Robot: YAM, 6 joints.
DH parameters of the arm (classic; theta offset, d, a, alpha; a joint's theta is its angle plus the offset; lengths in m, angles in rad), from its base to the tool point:
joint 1: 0 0.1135 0.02 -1.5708
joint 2: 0 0 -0.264 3.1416
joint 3: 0.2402 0 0.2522 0
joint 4: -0.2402 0 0.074 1.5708
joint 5: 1.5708 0 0 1.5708
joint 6: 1.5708 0.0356 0 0
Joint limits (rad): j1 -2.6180..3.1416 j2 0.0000..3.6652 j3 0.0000..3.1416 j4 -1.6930..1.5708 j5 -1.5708..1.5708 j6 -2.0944..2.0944
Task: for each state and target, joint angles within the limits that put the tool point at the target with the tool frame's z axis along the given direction. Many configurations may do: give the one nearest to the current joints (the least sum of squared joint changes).
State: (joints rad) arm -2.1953 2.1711 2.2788 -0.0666 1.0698 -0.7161
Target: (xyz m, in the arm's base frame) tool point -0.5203 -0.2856 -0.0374 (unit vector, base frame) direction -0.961 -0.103 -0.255
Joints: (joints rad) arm -2.6160 3.0591 2.2159 0.5620 0.4041 -0.7161
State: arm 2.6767 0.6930 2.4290 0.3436 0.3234 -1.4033
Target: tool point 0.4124 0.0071 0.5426 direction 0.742 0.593 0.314
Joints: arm 3.1053 0.7905 2.7714 0.7494 0.6678 -1.4033
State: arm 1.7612 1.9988 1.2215 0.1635 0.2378 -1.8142
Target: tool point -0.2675 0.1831 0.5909 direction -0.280 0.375 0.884
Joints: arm 2.5588 1.6939 1.9392 0.8635 0.1596 -1.8142
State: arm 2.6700 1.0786 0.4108 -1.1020 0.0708 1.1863
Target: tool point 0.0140 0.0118 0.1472 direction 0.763 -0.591 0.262
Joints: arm 1.9520 1.8473 0.0914 -1.6907 0.5102 1.1863
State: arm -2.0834 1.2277 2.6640 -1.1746 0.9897 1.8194
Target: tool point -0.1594 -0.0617 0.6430 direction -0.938 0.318 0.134
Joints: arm -2.6163 1.5591 2.6648 -0.9030 0.8419 1.8194
